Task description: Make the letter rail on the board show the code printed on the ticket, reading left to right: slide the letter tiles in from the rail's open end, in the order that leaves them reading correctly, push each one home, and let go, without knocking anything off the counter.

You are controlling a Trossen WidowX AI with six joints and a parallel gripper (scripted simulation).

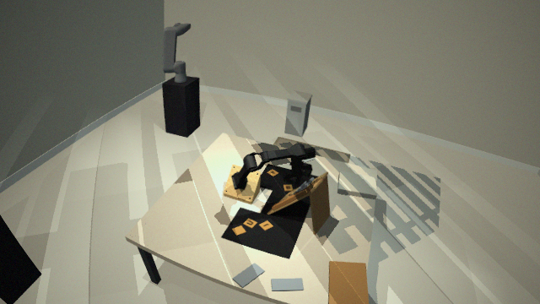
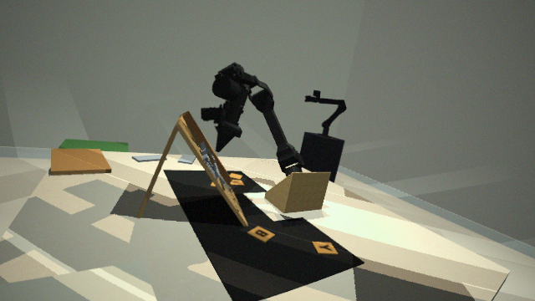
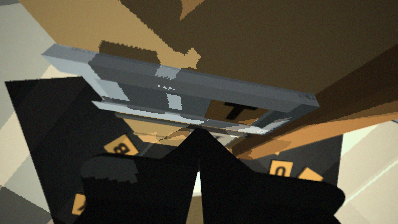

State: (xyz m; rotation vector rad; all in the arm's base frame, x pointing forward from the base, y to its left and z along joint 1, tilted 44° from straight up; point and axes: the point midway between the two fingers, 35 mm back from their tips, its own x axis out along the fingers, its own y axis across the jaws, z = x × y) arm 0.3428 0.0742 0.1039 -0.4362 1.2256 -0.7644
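The letter tile marked t is 1 cm ahead of my gripper tip, 4 cm to the right of it and 2 cm below it. Also, from my gripper tip: black mat: 14 cm behind, 1 cm to the left, 19 cm below; white ticket: 5 cm behind, 2 cm to the right, 11 cm below; pale grey box: 37 cm ahead, 37 cm to the left, 17 cm below.
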